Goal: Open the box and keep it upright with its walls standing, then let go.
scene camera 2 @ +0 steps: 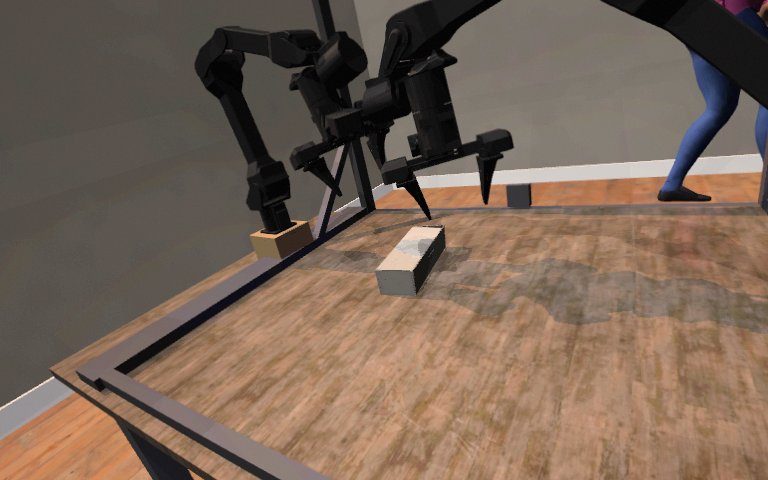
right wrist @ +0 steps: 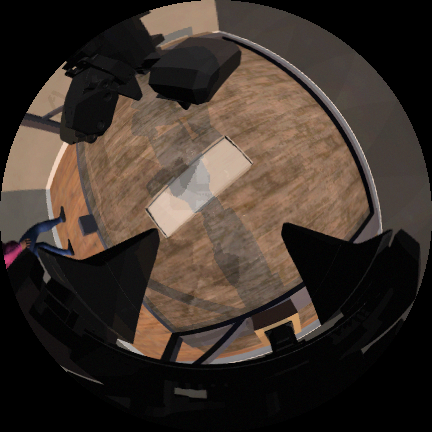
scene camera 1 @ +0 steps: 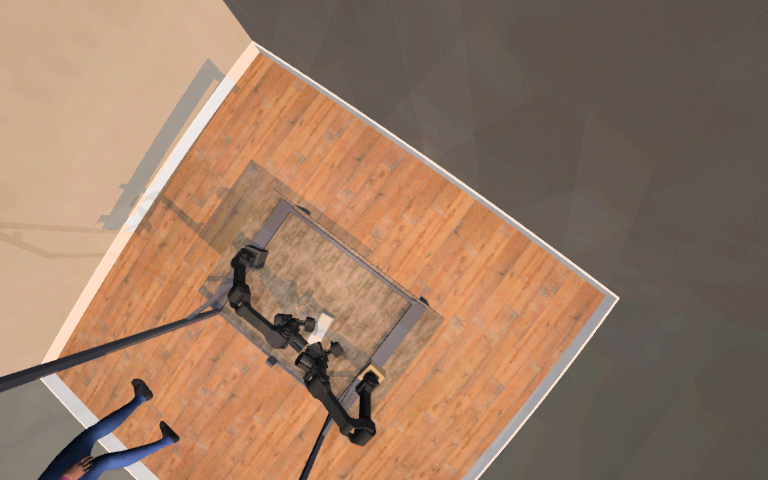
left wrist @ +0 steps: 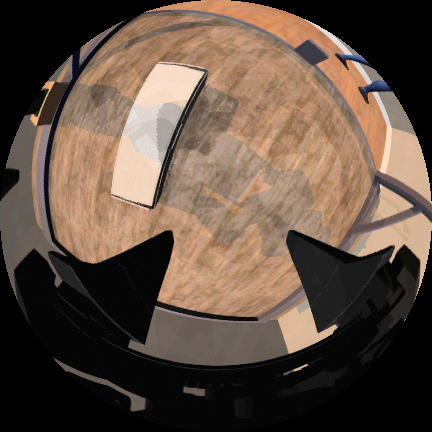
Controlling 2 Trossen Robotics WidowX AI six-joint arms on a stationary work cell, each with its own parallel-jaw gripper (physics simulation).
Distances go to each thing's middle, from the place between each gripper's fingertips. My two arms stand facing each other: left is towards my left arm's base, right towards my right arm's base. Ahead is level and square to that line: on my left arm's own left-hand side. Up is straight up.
I see my left gripper 10 mm short of the tan arm base block (scene camera 2: pixel 279 246), 480 mm to the left of it and 90 mm above it.
I see the tan arm base block 30 cm to the right of my right hand and 13 cm below it.
